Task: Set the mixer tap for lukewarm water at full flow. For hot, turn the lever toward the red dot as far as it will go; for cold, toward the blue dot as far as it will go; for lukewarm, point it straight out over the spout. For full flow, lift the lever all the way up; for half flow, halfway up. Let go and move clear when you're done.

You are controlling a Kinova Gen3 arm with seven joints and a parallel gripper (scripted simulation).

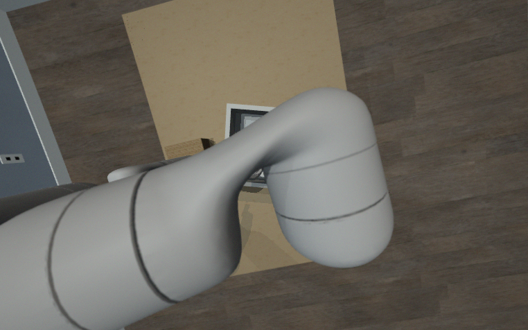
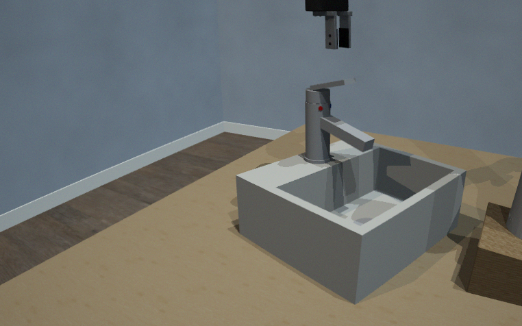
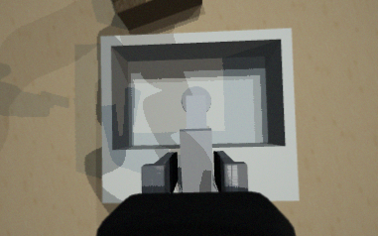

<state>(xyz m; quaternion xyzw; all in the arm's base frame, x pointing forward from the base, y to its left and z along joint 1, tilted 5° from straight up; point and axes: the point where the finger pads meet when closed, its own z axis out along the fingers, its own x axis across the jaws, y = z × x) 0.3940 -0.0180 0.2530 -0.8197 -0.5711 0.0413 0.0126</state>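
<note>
Now: the flat lever 10 mm ahead of my hand and 80 mm below it. From my hand the other things lie so: grey square sink: 60 mm behind, 20 mm to the left, 320 mm below; then grey mixer tap: 30 mm ahead, 10 mm to the right, 130 mm below.
</note>
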